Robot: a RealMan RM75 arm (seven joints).
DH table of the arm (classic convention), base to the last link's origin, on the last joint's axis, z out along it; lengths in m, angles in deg. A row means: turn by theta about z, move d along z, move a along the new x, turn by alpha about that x. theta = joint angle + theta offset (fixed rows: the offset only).
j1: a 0, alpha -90, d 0.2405, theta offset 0
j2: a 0, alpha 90, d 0, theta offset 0
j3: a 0, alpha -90, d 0.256, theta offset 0
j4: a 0, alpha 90, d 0, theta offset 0
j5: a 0, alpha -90, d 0.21, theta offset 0
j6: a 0, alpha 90, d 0, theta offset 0
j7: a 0, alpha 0, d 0.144, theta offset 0
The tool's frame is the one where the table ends.
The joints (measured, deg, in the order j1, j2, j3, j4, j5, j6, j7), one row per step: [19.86, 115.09, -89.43, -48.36, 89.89, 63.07, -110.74]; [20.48, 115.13, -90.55, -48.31, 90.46, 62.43, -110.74]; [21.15, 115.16, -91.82, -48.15, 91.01, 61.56, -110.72]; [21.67, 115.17, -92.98, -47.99, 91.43, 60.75, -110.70]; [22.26, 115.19, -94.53, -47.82, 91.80, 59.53, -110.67]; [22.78, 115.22, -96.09, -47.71, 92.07, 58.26, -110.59]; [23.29, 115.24, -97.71, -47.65, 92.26, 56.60, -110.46]
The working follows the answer.
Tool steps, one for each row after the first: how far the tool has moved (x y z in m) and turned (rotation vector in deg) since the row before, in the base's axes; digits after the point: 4 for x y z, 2 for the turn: [-0.0045, 0.0015, -0.0033, -0.26, -0.05, 0.68]; [-0.0040, 0.0015, -0.0038, -0.24, -0.24, 0.61]; [-0.0028, 0.0009, -0.0034, -0.22, -0.32, 0.47]; [-0.0028, 0.0008, -0.0046, -0.21, -0.65, 0.58]; [-0.0024, 0.0005, -0.0046, -0.18, -0.73, 0.55]; [-0.0019, 0.0011, -0.0045, 0.13, -0.95, 0.50]
Tool pose at each row, in the base's axes (x y z in m, rotation vector in deg; rounded; the steps above come from the unrounded poses): [0.2533, 0.3114, -0.0601, -162.31, 7.96, 19.21]; [0.2489, 0.3129, -0.0634, -162.68, 7.04, 19.29]; [0.2449, 0.3144, -0.0672, -163.04, 6.17, 19.09]; [0.2421, 0.3153, -0.0706, -163.37, 5.49, 18.73]; [0.2393, 0.3161, -0.0752, -163.74, 4.58, 17.93]; [0.2369, 0.3166, -0.0798, -164.07, 3.68, 17.00]; [0.2350, 0.3177, -0.0843, -164.12, 2.77, 15.73]

